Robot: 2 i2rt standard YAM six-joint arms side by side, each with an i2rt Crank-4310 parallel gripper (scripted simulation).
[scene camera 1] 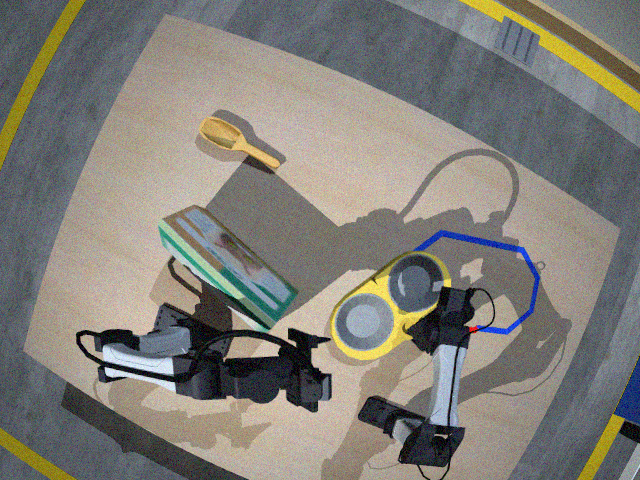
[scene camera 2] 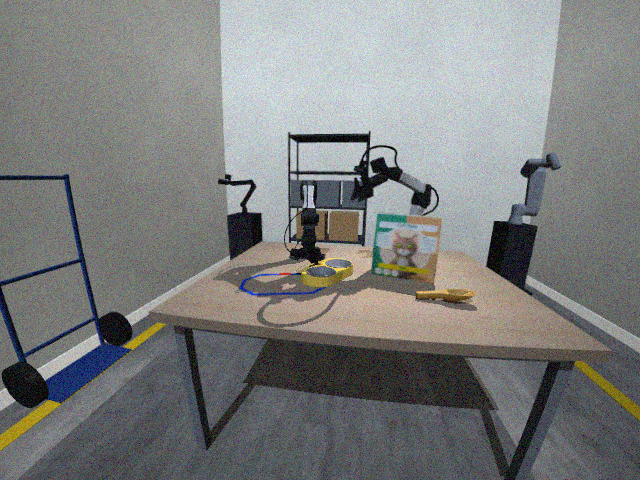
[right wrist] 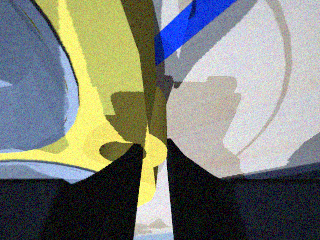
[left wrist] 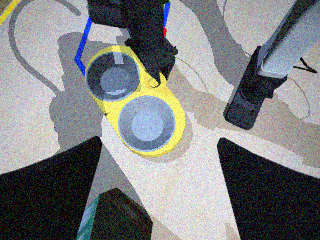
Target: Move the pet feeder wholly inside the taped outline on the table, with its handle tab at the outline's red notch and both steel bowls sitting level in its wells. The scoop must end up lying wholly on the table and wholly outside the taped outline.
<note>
The pictures show: the left gripper, the right gripper, a yellow pet feeder, a pet food package and a wooden scoop.
The right gripper is seen too in the left wrist view.
</note>
